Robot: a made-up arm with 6 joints. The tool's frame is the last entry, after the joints. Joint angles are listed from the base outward. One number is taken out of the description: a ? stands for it. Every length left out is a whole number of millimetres.
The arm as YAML. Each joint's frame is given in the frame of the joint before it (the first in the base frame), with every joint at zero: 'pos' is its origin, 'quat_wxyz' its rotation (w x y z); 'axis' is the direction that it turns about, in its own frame. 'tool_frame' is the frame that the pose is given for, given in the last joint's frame.
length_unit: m
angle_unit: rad
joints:
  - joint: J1
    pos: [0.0, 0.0, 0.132]
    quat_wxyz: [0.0, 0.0, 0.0, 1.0]
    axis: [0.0, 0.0, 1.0]
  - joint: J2
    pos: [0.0, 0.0, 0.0]
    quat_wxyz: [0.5, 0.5, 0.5, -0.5]
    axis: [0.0, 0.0, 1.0]
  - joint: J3
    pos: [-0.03, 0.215, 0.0]
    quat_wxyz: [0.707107, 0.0, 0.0, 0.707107]
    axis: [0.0, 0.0, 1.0]
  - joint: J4
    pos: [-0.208, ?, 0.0]
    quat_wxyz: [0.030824, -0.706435, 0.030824, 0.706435]
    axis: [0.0, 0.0, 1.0]
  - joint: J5
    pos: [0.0, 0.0, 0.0]
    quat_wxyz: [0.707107, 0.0, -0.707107, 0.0]
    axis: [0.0, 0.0, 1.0]
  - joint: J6
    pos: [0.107, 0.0, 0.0]
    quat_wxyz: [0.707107, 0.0, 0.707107, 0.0]
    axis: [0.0, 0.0, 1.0]
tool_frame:
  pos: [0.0, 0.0, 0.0]
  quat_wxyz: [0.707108, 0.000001, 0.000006, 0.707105]
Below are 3 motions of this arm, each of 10 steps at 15 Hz.
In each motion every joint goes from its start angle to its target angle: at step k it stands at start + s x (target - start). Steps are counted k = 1, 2, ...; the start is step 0. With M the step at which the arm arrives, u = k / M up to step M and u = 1 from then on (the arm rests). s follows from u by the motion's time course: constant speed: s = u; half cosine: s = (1 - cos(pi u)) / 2; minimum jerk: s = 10 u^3 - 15 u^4 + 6 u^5.
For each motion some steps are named. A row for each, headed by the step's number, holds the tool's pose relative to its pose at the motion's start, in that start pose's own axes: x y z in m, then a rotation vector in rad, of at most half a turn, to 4 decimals.
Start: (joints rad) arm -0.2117 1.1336 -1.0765 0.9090 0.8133 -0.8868
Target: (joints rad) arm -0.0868 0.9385 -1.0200 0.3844 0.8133 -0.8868
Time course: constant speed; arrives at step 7
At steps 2, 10:
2: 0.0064 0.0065 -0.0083 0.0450 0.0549 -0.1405
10: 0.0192 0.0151 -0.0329 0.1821 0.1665 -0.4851

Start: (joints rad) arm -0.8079 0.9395 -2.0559 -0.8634 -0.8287 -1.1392
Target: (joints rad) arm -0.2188 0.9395 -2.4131 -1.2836 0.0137 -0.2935
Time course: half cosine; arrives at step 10
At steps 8, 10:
8: 0.1134 0.0034 -0.0320 -0.1633 0.5651 0.7823
10: 0.1264 0.0072 -0.0417 -0.1596 0.6512 0.8696

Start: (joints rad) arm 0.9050 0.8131 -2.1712 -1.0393 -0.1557 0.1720
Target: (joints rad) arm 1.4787 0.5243 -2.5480 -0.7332 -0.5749 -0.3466
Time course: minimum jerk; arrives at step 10
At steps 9, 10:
9: -0.0180 -0.2727 -0.1663 0.9064 -0.6103 0.1458
10: -0.0167 -0.2746 -0.1686 0.9170 -0.6120 0.1461

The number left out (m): 0.037
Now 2 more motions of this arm.
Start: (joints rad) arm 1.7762 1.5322 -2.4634 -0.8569 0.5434 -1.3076
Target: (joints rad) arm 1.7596 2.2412 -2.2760 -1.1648 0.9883 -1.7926
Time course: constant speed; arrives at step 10
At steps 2, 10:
2: -0.0408 0.0667 0.0299 -0.2161 -0.0341 -0.2265
10: -0.1498 0.3475 0.0240 -0.9550 -0.3427 -1.2003

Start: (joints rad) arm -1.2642 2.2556 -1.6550 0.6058 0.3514 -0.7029
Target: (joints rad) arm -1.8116 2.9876 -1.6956 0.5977 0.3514 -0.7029
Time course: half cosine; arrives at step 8
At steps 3, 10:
3: 0.0831 -0.0697 0.0419 0.0801 0.1948 0.1707
10: 0.3149 -0.1464 0.0655 0.1538 0.5877 0.6243

